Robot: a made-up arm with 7 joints. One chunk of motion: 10 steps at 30 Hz.
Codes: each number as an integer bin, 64 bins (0 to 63) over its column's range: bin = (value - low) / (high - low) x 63, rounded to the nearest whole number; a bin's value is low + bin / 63 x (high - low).
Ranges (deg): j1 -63..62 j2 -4..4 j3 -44..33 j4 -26..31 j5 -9..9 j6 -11..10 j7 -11..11
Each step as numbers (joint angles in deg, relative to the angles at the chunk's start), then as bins.
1 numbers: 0.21 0.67 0.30 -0.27 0.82 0.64 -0.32
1 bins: 32 37 36 28 34 35 31
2 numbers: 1.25 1.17 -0.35 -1.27 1.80 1.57 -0.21
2 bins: 32 41 36 27 38 38 31
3 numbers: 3.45 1.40 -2.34 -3.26 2.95 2.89 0.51
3 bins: 33 43 34 25 42 42 33
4 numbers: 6.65 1.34 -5.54 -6.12 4.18 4.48 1.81
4 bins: 35 42 31 22 46 46 37
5 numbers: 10.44 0.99 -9.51 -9.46 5.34 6.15 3.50
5 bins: 37 39 28 18 50 51 42
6 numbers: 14.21 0.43 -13.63 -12.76 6.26 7.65 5.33
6 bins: 39 35 25 15 53 56 47
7 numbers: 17.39 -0.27 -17.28 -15.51 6.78 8.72 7.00
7 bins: 41 29 22 12 55 59 52
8 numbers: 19.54 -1.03 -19.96 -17.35 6.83 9.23 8.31
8 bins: 42 23 20 10 55 61 55
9 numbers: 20.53 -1.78 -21.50 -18.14 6.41 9.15 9.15
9 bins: 42 17 18 9 54 60 58
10 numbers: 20.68 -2.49 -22.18 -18.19 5.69 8.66 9.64
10 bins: 42 12 18 9 51 59 59
